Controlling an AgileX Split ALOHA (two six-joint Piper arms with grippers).
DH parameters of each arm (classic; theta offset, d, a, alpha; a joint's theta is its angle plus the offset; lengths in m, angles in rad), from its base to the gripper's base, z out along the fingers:
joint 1: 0 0.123 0 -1.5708
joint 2: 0.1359 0 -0.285 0
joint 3: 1.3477 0 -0.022 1.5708
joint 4: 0 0.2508 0 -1.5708
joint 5: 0 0 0.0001 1.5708
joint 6: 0 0.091 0 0
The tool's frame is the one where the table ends.
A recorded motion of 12 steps. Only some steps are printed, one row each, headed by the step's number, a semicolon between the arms.
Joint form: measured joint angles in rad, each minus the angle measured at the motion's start. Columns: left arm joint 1, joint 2, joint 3, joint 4, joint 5, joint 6; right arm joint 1, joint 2, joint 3, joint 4, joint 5, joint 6.
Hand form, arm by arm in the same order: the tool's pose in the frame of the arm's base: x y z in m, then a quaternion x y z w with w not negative. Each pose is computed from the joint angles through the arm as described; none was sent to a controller.
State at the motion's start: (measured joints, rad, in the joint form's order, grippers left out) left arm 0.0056 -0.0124 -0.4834 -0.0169 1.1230 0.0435; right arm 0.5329 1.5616 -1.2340 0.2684 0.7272 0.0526
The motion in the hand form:
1: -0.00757 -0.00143 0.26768 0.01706 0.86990 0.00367 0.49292; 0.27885 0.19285 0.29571 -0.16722 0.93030 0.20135 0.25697
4: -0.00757 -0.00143 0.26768 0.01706 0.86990 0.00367 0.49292; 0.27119 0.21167 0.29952 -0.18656 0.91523 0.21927 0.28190
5: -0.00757 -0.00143 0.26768 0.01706 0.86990 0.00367 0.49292; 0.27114 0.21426 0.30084 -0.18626 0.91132 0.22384 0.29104
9: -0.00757 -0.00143 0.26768 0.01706 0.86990 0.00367 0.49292; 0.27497 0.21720 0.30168 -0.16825 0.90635 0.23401 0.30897
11: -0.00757 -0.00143 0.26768 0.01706 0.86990 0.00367 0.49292; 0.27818 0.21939 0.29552 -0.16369 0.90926 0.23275 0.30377
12: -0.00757 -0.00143 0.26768 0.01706 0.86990 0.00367 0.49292; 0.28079 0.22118 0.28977 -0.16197 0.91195 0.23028 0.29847
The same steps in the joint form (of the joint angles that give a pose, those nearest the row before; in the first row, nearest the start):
1: 0.0000 0.0000 0.0000 0.0000 0.0000 0.0000; 0.0257 0.0000 0.0000 0.0022 -0.0240 0.0000
4: 0.0000 0.0000 0.0000 0.0000 0.0000 0.0000; 0.0875 0.0000 0.0000 0.0051 -0.0946 0.0032
5: 0.0000 0.0000 0.0000 0.0000 0.0000 0.0000; 0.0949 0.0000 0.0000 0.0064 -0.1177 0.0052
9: 0.0000 0.0000 0.0000 0.0000 0.0000 0.0000; 0.0987 0.0069 0.0000 0.0049 -0.1728 0.0371
11: 0.0000 0.0000 0.0000 0.0000 0.0000 0.0000; 0.0987 0.0258 0.0000 0.0060 -0.1812 0.0444
12: 0.0000 0.0000 0.0000 0.0000 0.0000 0.0000; 0.0987 0.0427 0.0000 0.0060 -0.1857 0.0470

